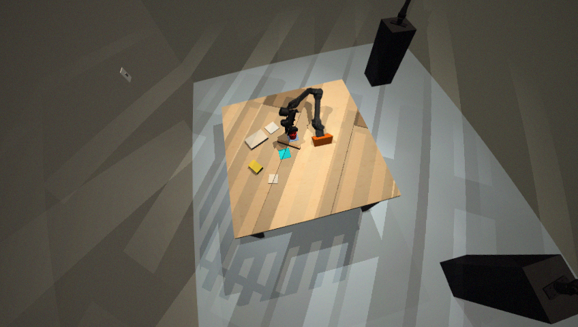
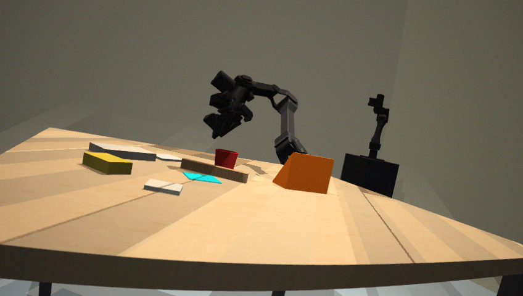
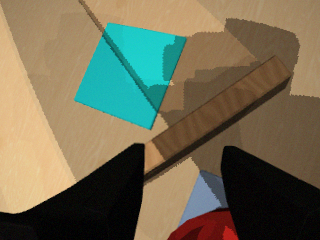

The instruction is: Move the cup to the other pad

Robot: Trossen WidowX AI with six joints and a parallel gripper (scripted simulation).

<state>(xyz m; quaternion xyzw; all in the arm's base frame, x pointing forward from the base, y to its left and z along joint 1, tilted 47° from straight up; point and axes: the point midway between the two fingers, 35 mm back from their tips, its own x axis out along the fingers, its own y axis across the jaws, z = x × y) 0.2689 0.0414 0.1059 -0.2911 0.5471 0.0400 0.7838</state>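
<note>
Now: the dark red cup 50 mm behind my gripper tip, 40 mm to the right of it and 70 mm below it. The rest, counted from my gripper tip: light blue pad (50 mm behind, 40 mm to the right, 120 mm below); small white tile (120 mm ahead, 180 mm to the right, 110 mm below); wooden bar (40 mm to the left, 110 mm below).
</note>
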